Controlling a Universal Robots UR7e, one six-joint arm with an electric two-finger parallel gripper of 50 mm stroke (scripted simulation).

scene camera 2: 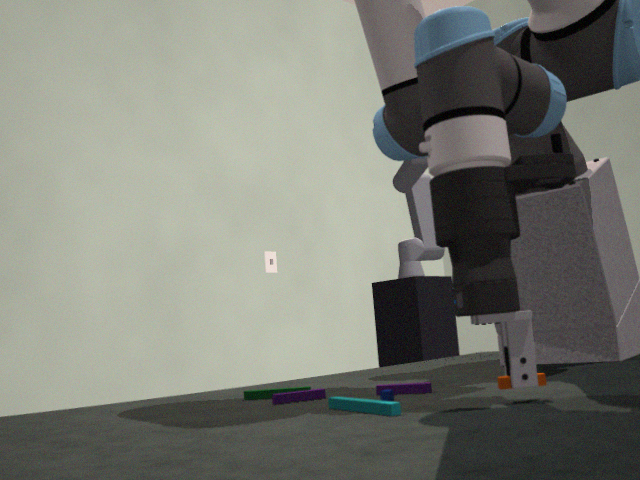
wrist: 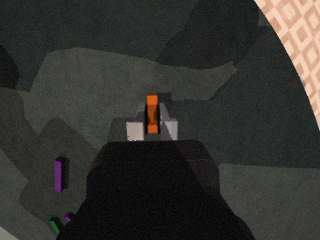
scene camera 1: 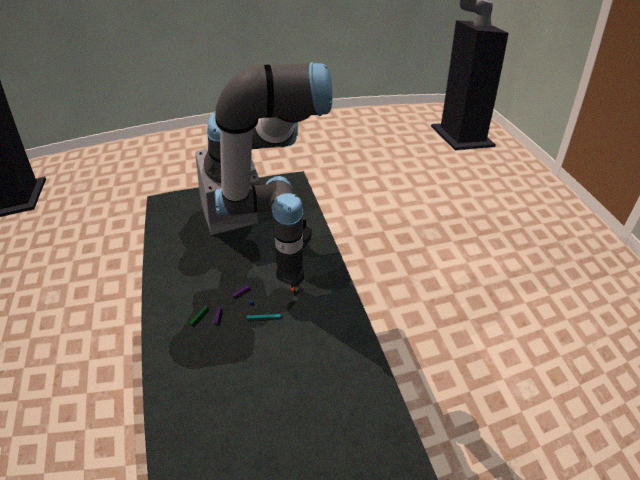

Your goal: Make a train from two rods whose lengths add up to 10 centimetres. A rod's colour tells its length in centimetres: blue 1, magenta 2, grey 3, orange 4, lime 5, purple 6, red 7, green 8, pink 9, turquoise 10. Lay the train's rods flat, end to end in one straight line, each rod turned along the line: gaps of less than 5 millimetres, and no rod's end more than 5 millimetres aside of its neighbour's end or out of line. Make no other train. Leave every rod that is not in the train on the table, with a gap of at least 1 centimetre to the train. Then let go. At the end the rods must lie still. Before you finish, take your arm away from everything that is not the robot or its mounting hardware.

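Note:
The gripper appears at (scene camera 2: 522, 386), and it can also be seen at (scene camera 1: 295, 288) and (wrist: 152, 112). With it in the scene is a turquoise rod (scene camera 2: 389, 408).

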